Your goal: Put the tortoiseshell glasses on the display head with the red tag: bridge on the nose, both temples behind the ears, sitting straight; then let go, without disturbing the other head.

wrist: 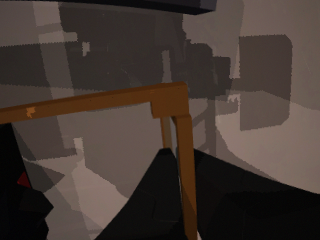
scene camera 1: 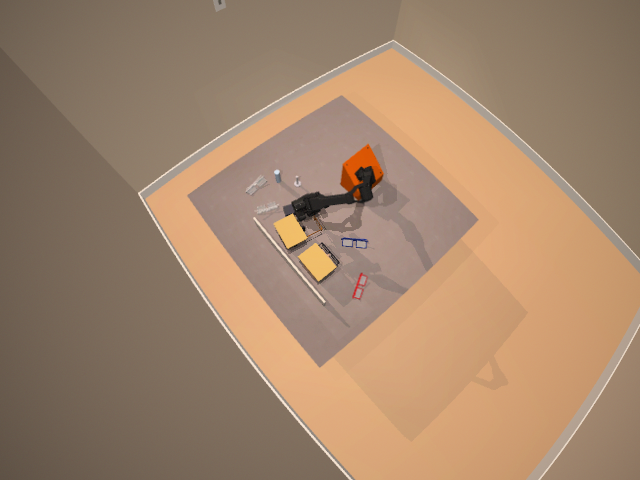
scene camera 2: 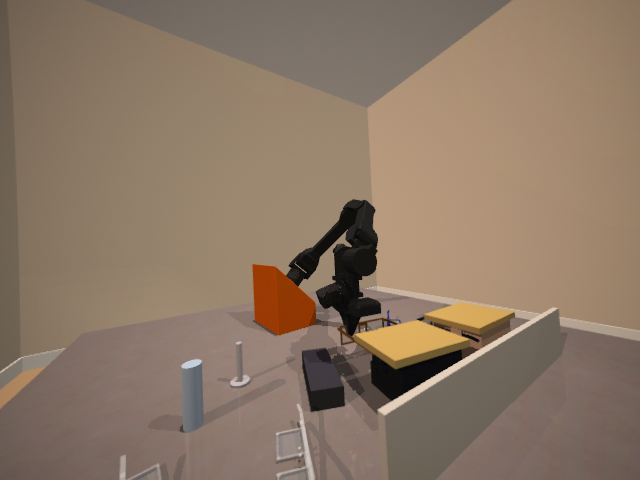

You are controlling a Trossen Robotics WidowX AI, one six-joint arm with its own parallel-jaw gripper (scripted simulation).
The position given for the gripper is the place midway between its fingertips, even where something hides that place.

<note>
In view: the gripper (scene camera 2: 350, 335), a black box (scene camera 2: 325, 389), a display head (scene camera 2: 405, 355), a long low panel (scene camera 2: 432, 424) and a display head (scene camera 2: 486, 324).
The gripper is seen too in the wrist view (wrist: 173, 158).
</note>
